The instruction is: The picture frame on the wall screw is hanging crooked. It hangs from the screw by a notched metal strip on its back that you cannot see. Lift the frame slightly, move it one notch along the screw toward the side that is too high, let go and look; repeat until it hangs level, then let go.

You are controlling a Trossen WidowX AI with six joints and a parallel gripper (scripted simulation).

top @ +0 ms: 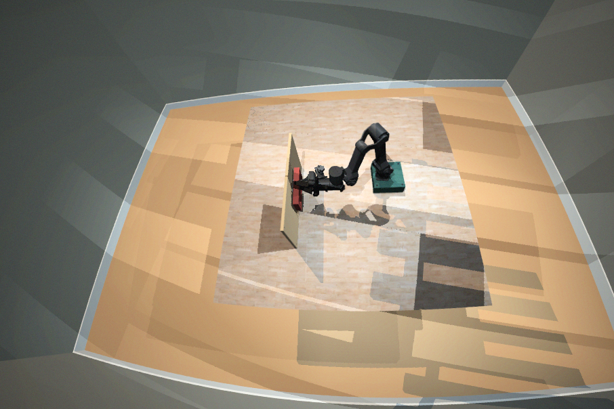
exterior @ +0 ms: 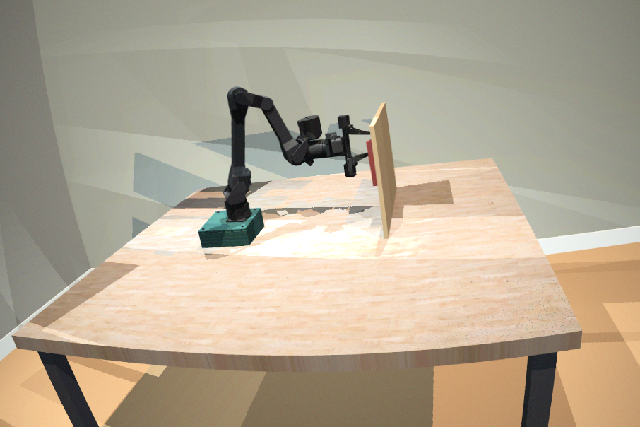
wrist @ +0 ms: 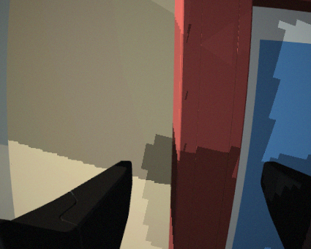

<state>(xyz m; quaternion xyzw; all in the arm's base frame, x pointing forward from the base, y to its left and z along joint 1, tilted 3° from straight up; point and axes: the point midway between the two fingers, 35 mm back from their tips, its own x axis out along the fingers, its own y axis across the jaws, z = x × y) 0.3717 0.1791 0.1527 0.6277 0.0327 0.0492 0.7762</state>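
My gripper tip is now 1 cm short of the picture frame and 5 cm above it. Also, from my gripper tip: wall panel 2 cm ahead, 1 cm to the left, 6 cm below.
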